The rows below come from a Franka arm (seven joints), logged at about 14 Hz.
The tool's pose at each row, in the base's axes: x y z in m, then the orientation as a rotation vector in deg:
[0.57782, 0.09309, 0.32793, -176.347, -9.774, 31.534]
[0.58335, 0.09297, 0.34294, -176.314, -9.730, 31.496]
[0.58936, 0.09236, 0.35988, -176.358, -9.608, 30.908]
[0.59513, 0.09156, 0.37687, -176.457, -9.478, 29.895]
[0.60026, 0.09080, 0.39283, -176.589, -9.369, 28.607]
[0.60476, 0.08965, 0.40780, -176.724, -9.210, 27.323]
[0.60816, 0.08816, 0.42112, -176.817, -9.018, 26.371]
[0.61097, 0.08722, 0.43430, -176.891, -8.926, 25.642]
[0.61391, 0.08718, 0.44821, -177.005, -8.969, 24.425]
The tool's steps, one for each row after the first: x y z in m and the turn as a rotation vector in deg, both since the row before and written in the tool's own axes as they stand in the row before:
[-0.00004, 0.00026, -0.01599, 0.044, 0.023, 0.019]
[-0.00030, 0.00073, -0.01797, 0.057, 0.378, 0.065]
[-0.00044, 0.00087, -0.01793, 0.059, 0.653, 0.067]
[-0.00050, 0.00078, -0.01676, 0.052, 0.830, 0.053]
[-0.00058, 0.00112, -0.01562, 0.047, 0.828, 0.087]
[-0.00093, 0.00139, -0.01373, 0.047, 0.615, 0.110]
[-0.00125, 0.00078, -0.01343, 0.022, 0.470, 0.051]
[-0.00113, -0.00013, -0.01417, 0.011, 0.783, -0.039]

